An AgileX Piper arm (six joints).
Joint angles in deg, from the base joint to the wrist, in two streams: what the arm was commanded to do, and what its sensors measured. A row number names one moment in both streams.
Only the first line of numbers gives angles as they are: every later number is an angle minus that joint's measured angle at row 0.
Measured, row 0:
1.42 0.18 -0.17 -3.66 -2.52 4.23
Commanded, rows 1 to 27:
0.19 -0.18 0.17 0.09 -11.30 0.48
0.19 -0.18 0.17 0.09 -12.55 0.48
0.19 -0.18 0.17 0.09 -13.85 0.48
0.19 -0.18 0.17 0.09 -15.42 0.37
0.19 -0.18 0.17 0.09 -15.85 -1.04
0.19 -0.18 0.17 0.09 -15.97 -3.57
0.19 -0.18 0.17 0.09 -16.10 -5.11
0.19 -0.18 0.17 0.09 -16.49 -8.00
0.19 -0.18 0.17 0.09 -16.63 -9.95
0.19 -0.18 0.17 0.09 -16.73 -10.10
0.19 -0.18 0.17 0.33 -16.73 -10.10
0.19 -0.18 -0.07 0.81 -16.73 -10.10
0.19 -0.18 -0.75 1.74 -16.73 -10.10
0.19 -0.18 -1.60 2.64 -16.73 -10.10
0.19 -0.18 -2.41 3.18 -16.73 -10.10
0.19 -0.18 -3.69 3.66 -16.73 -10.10
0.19 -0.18 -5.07 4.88 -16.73 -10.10
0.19 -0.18 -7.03 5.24 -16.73 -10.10
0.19 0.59 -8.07 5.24 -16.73 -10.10
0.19 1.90 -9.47 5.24 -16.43 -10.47
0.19 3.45 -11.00 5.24 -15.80 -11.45
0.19 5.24 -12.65 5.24 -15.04 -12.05
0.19 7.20 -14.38 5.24 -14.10 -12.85
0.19 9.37 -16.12 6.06 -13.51 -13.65
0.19 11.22 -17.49 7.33 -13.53 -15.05
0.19 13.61 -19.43 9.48 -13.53 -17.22
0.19 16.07 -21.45 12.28 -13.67 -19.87
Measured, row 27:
0.00 8.40 -15.20 6.00 -14.57 -13.01
